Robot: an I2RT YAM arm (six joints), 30 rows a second.
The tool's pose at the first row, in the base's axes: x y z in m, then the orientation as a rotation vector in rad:
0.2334 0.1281 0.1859 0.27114 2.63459 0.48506
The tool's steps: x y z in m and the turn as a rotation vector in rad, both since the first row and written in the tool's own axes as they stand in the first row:
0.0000 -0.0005 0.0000 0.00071 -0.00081 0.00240
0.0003 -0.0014 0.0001 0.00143 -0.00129 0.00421
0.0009 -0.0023 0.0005 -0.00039 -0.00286 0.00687
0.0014 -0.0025 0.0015 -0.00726 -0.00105 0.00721
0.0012 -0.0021 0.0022 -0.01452 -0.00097 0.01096
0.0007 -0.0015 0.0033 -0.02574 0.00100 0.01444
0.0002 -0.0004 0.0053 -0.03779 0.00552 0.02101
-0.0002 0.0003 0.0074 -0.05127 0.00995 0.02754
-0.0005 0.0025 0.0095 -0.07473 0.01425 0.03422
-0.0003 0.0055 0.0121 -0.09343 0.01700 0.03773
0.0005 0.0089 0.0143 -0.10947 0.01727 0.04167
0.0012 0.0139 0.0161 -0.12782 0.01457 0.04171
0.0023 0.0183 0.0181 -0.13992 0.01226 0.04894
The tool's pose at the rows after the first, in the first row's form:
0.2333 0.1276 0.1857 0.27470 2.63399 0.48472
0.2330 0.1269 0.1852 0.27741 2.63372 0.48425
0.2326 0.1264 0.1843 0.28065 2.63159 0.48709
0.2326 0.1266 0.1831 0.27862 2.63119 0.49663
0.2331 0.1271 0.1828 0.28131 2.62889 0.50735
0.2341 0.1279 0.1823 0.28205 2.62711 0.52363
0.2356 0.1293 0.1812 0.28620 2.62736 0.54270
0.2370 0.1305 0.1799 0.28985 2.62691 0.56360
0.2385 0.1330 0.1791 0.29052 2.62268 0.59750
0.2398 0.1366 0.1779 0.28872 2.61846 0.62369
0.2405 0.1406 0.1771 0.28876 2.61263 0.64583
0.2413 0.1459 0.1772 0.28335 2.60307 0.66870
0.2417 0.1508 0.1767 0.28944 2.59587 0.68597

